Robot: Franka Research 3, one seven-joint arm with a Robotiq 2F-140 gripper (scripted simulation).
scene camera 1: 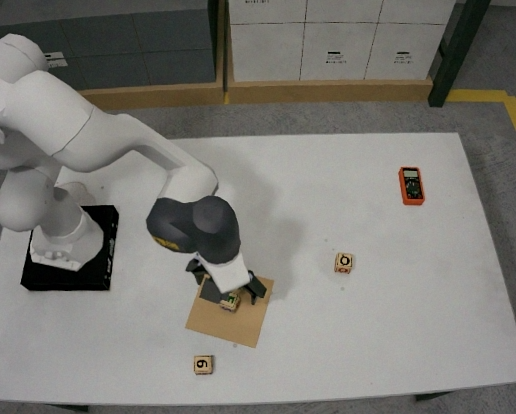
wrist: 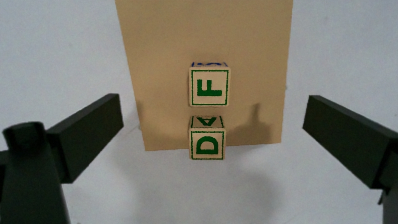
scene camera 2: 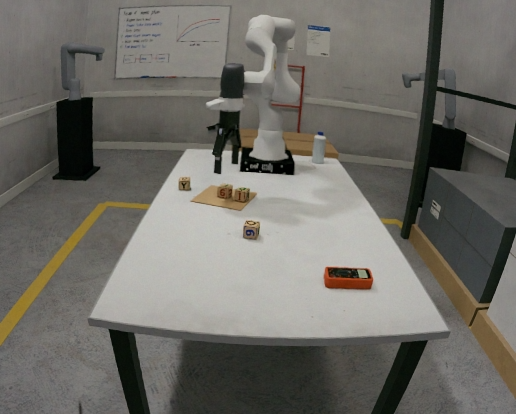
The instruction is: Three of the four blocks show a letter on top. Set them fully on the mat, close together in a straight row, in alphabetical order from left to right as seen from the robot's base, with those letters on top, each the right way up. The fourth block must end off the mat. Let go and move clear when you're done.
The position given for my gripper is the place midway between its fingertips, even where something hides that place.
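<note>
A tan mat (scene camera 1: 243,327) is visible, and the mat appears in the wrist view (wrist: 159,49) too. My gripper (scene camera 2: 226,168) is likewise visible in scene camera 1 (scene camera 1: 227,290) and in the wrist view (wrist: 212,111).
</note>
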